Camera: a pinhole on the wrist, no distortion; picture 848 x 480 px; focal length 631.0 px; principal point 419.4 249.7 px. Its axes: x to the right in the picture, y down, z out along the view. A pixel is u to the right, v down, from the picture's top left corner.
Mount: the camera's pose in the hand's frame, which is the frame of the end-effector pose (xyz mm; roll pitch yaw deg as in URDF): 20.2 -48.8 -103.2 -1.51 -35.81 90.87
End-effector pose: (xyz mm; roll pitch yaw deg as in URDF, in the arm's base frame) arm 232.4 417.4 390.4 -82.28 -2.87 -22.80
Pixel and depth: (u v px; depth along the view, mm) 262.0 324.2 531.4
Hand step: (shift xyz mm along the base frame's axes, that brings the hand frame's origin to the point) 2.1 198.4 493.3
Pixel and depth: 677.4 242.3 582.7
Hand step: 185.8 440.1 263.5
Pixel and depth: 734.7 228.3 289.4
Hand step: 93.2 178.6 130.0
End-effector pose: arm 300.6 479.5 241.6 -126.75 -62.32 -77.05
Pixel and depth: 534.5 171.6 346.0
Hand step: 284.3 67.3 64.5
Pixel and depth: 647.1 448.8 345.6
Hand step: 276.3 84.0 -98.4
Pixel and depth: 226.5 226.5 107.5
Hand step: 29.4 115.8 81.4
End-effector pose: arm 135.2 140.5 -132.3 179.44 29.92 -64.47
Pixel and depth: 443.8 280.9 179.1
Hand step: 126.0 78.5 -45.1
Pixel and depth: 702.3 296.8 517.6
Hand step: 34.9 296.2 -377.4
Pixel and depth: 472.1 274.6 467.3
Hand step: 192.4 264.8 -257.4
